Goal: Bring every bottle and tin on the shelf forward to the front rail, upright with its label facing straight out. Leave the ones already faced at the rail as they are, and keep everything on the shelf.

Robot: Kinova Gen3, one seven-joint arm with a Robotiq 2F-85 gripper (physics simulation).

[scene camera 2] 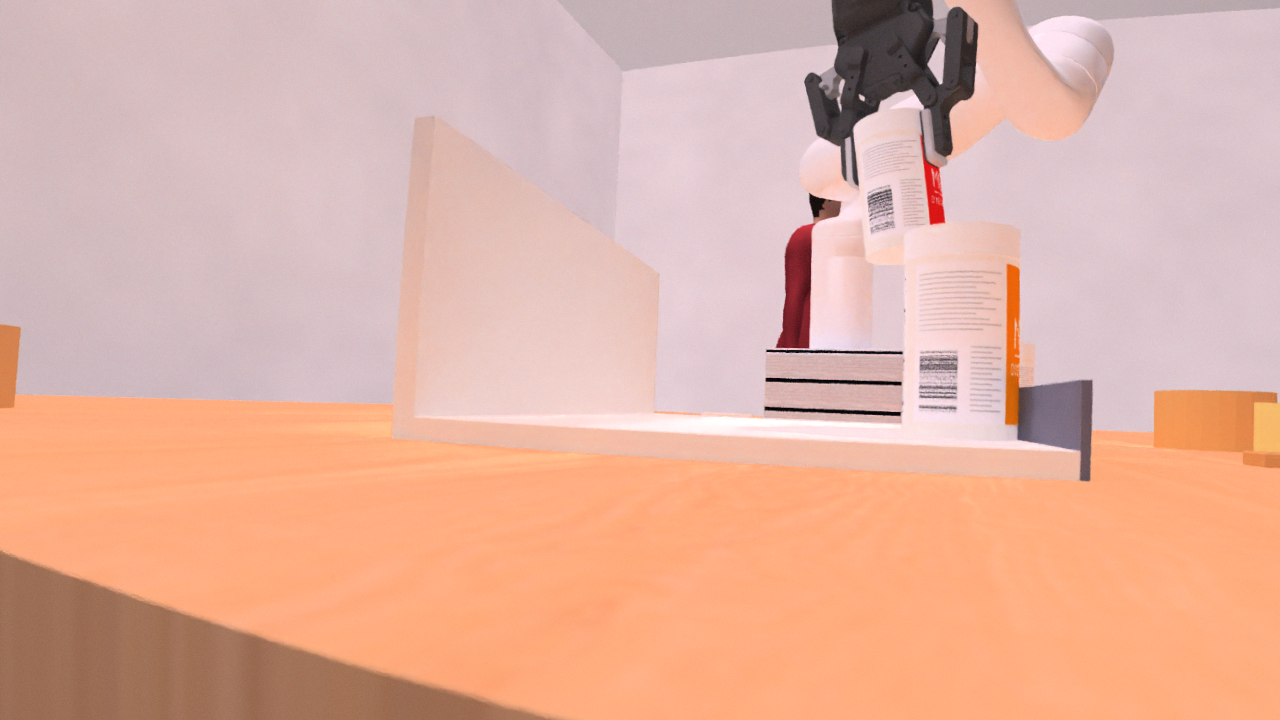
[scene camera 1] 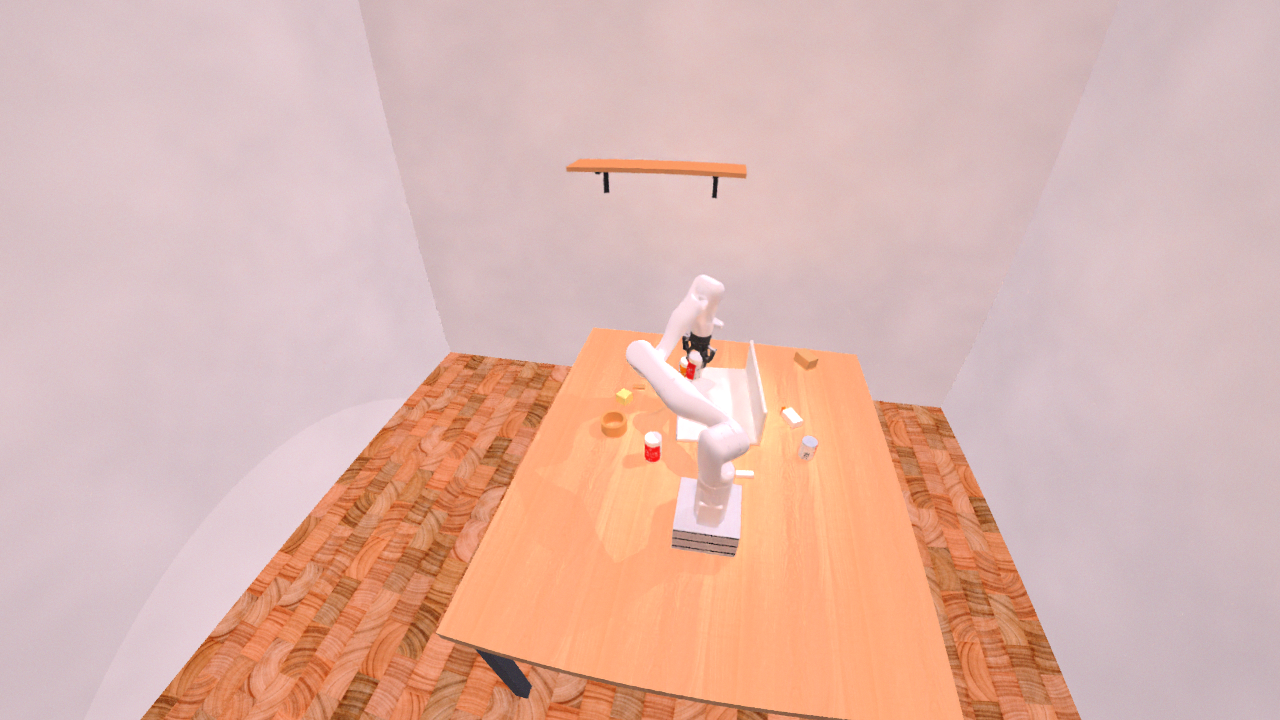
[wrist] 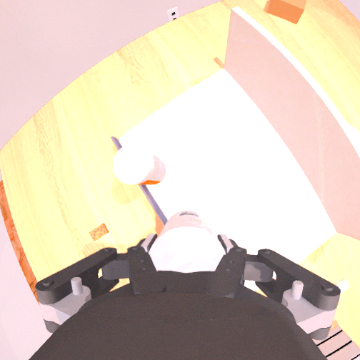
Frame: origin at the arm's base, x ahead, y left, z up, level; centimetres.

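Seen in the pictures: gripper, fingertip midpoint: (scene camera 2: 896, 176) (scene camera 1: 695, 364); arm's base, link origin: (scene camera 2: 840, 354) (scene camera 1: 709, 512).
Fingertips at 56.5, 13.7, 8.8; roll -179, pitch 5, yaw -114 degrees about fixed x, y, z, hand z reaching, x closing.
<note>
Pixels of each thing's middle, then the offset from my fingertips to it, as dx, dy, dz. "pt": a spot on its surface instead.
- white bottle with a red label, surface spot: (scene camera 2: 887, 210) pt +2.6, -0.3, -3.2
- white bottle with an orange label, body centre: (scene camera 2: 960, 335) (scene camera 1: 687, 371) +11.7, +4.6, -12.8
- shelf's back panel, surface spot: (scene camera 2: 528, 295) pt +14.5, -21.1, -10.5
- red-labelled bottle, body centre: (scene camera 1: 653, 447) -31.2, +8.7, -14.4
- grey tin, body centre: (scene camera 1: 807, 448) -17.8, -44.2, -15.8
- white item, body centre: (scene camera 1: 790, 416) -0.3, -38.5, -17.9
- orange ring, body centre: (scene camera 2: 1214, 420) (scene camera 1: 613, 423) -21.2, +26.1, -16.8
- yellow block, body centre: (scene camera 1: 624, 397) -5.1, +26.7, -17.4
My gripper (scene camera 1: 699, 356) (scene camera 2: 893, 154) (wrist: 186, 243) is shut on a white bottle with a red label (scene camera 1: 692, 368) (scene camera 2: 887, 210) (wrist: 186, 250). It holds the bottle above the shelf (scene camera 1: 741, 404) (scene camera 2: 626, 431) (wrist: 230, 150), near the front rail (scene camera 2: 1056, 416) (wrist: 152, 202). The held bottle leans slightly in scene camera 2, and its red label faces the rail side. A white bottle with an orange label (scene camera 2: 957, 331) (wrist: 134, 165) stands upright at the rail, label outward. In scene camera 2 it overlaps the held bottle's base, so their gap is unclear.
The shelf's back panel (scene camera 2: 528, 295) (wrist: 300, 125) rises opposite the rail. On the table are a red-labelled bottle (scene camera 1: 652, 447), a grey tin (scene camera 1: 808, 447), a white item (scene camera 1: 792, 417), an orange ring (scene camera 1: 613, 424) and a yellow block (scene camera 1: 623, 394). A person (scene camera 2: 794, 286) stands behind.
</note>
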